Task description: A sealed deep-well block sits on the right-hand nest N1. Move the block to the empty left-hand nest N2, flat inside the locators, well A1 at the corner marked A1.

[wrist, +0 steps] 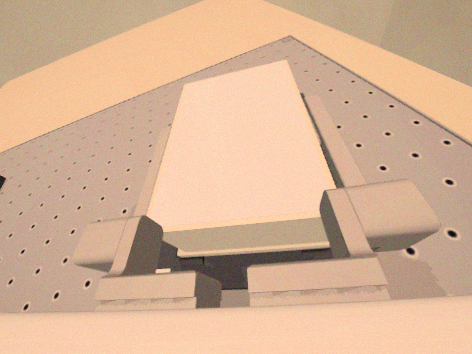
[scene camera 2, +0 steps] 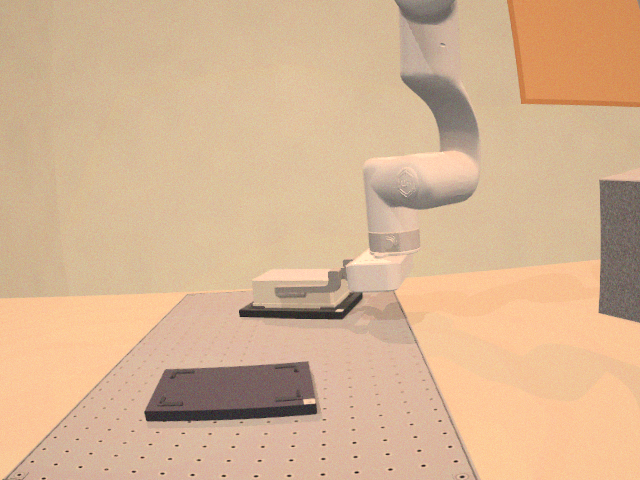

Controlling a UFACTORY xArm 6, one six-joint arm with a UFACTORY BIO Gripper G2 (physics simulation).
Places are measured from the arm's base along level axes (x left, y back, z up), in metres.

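Pixels of known places: hand at its tool point: [wrist: 238, 142] [scene camera 2: 301, 284].
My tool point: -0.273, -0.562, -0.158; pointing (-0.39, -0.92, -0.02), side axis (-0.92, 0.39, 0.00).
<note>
Behind a point stands the place of what it marks, as x, y, z.
The sealed deep-well block [scene camera 2: 305, 274] @(-0.269, -0.554, -0.142) [wrist: 240, 150] @(-0.268, -0.540, -0.142), pale with a flat top, sits level on the right-hand nest N1 [scene camera 2: 289, 313] @(-0.218, -0.586, -0.187) [wrist: 232, 275] @(-0.233, -0.498, -0.184), a black plate at the back in the scene view. My gripper [scene camera 2: 297, 283] @(-0.273, -0.562, -0.158) [wrist: 237, 127] @(-0.273, -0.562, -0.158) is shut on the block, one finger along each long side; the far finger is largely hidden in the scene view. N1's white corner label [scene camera 2: 339, 310] @(-0.192, -0.516, -0.183) [wrist: 163, 270] @(-0.196, -0.520, -0.184) is partly covered in the wrist view. The left-hand nest N2 [scene camera 2: 232, 390] @(0.077, -0.660, -0.184) lies nearer the scene camera, bare, with corner locators and a white corner mark [scene camera 2: 308, 401] @(0.120, -0.589, -0.184) at its front right.
Both nests stand on a grey perforated board [scene camera 2: 382, 434] @(0.185, -0.534, -0.195) [wrist: 90, 200] @(-0.130, -0.622, -0.195) on the pale orange table [scene camera 2: 516, 413] @(0.171, -0.402, -0.209). A grey block-like object [scene camera 2: 620, 248] @(-0.033, -0.133, -0.108) stands at the right edge of the scene view. An orange panel [scene camera 2: 578, 51] shows at the upper right.
</note>
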